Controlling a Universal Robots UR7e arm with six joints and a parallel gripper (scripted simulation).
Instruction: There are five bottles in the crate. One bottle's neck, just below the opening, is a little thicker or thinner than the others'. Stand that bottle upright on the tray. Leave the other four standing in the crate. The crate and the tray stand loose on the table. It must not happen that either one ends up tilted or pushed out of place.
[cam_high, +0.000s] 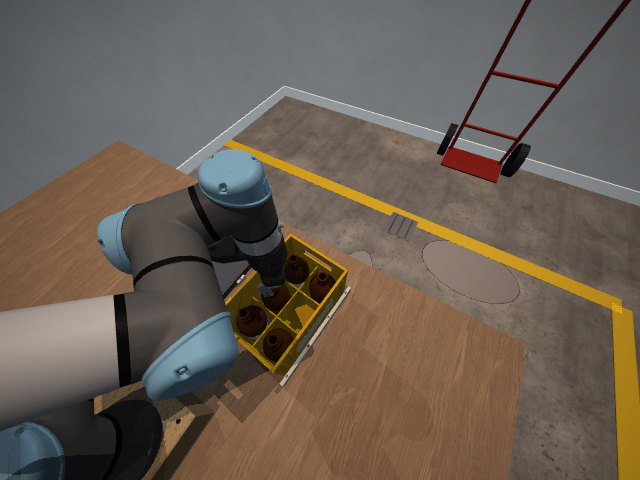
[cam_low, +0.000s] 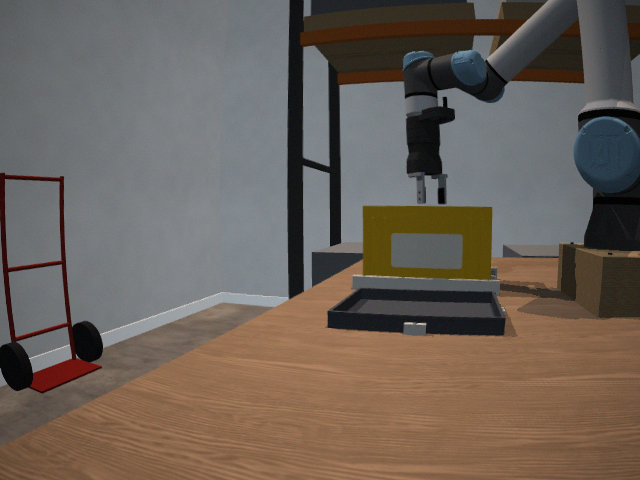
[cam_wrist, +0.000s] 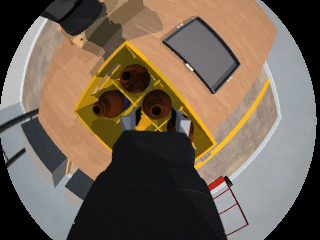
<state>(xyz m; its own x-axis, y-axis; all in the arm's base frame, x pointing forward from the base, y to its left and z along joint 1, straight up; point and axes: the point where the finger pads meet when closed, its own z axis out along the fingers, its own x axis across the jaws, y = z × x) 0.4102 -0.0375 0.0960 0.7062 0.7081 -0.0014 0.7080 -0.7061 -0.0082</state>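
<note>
The yellow crate is 4 cm to the right of my hand and 11 cm below it. From my hand the other things lie so: glass bottle 9 cm behind, 9 cm to the right, 11 cm below; dark tray 2 cm behind, 25 cm to the left, 19 cm below.
</note>
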